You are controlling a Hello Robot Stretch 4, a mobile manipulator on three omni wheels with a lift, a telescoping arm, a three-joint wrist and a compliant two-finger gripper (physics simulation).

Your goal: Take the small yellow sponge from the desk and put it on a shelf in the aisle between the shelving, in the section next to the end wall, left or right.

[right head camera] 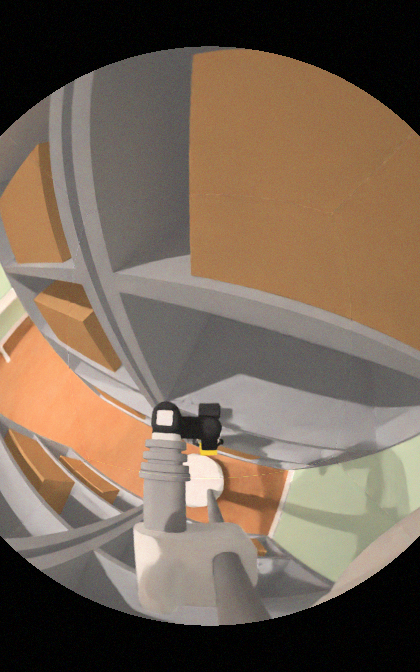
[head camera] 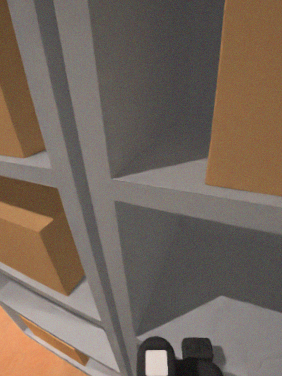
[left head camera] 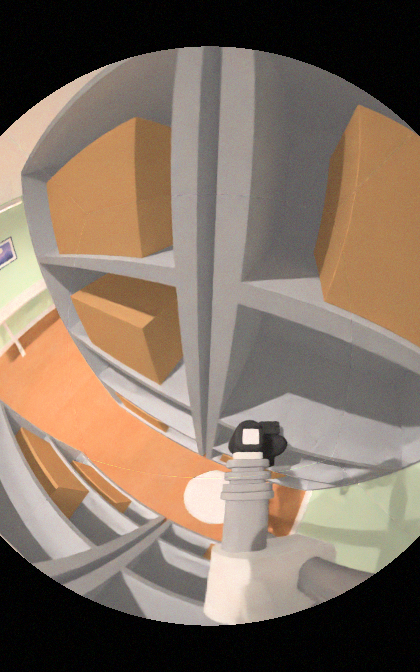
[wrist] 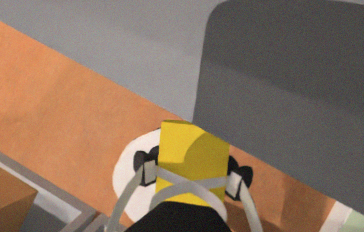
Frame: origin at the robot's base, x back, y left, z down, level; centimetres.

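Where they show: gripper, fingertip midpoint: (wrist: 192,164).
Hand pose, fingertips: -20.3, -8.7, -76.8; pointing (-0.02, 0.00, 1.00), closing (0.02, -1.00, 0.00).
Note:
After its pixels a point has its place, as x, y, z.
The small yellow sponge (wrist: 187,145) {-23.0, -8.0, -81.8} (right head camera: 208,449) is held between the two fingertips of my gripper (wrist: 192,164) {-20.3, -8.7, -76.8} (right head camera: 209,443), which is shut on it. In the wrist view the sponge's far end overlaps the shelf's front edge, with orange floor and the white round base around it. In the right head view the sponge hangs in front of the shelving on the aisle side. The lower open shelf (head camera: 240,325) {-33.3, -22.6, -96.3} (left head camera: 310,417) (right head camera: 280,400) of the section beside the end wall lies past the wrist. The sponge is hidden in the head view and the left head view.
A large cardboard box (head camera: 250,100) {-27.5, -8.6, -151.0} (left head camera: 380,215) (right head camera: 300,175) stands on the shelf above. Grey uprights (head camera: 82,125) {-31.9, 7.9, -148.5} (left head camera: 235,150) divide this section from one with more boxes. The green end wall (left head camera: 350,515) (right head camera: 325,520) is at the right. Opposite shelving (left head camera: 100,555) borders the aisle.

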